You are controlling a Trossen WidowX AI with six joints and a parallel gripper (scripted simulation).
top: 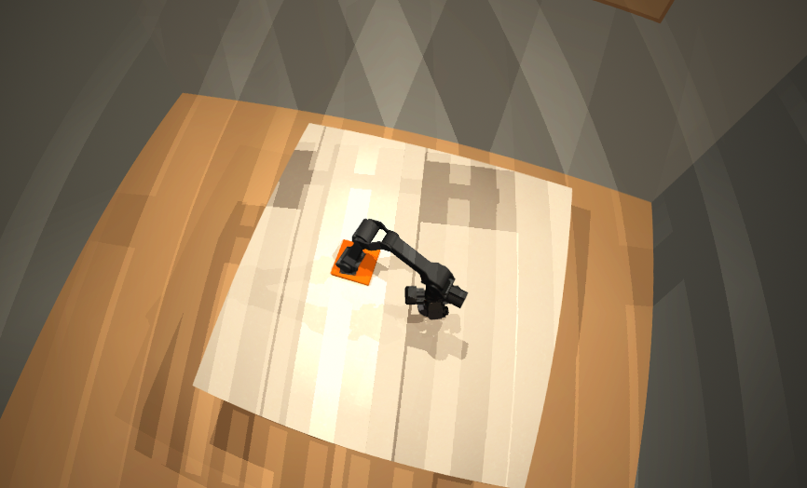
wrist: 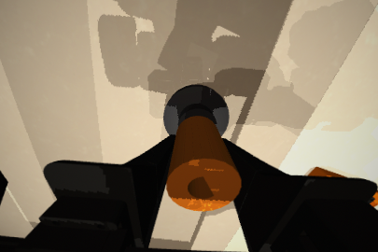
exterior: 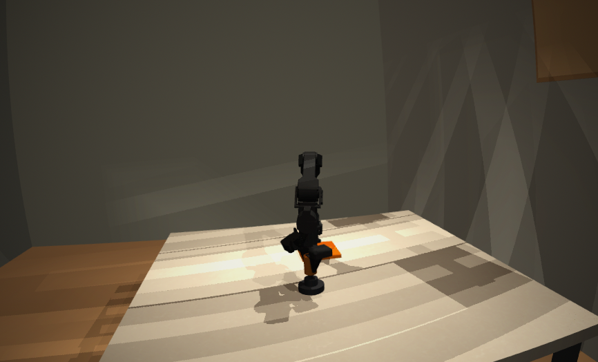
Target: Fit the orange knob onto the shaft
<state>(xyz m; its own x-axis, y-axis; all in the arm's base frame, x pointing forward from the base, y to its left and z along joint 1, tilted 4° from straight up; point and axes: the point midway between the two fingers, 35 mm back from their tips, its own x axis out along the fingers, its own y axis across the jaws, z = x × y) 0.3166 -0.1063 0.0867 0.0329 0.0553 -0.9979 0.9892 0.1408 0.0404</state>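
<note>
My gripper tip is now 2 cm below the orange knob. Also, from my gripper tip: dark round pedestal 4 cm below.
</note>
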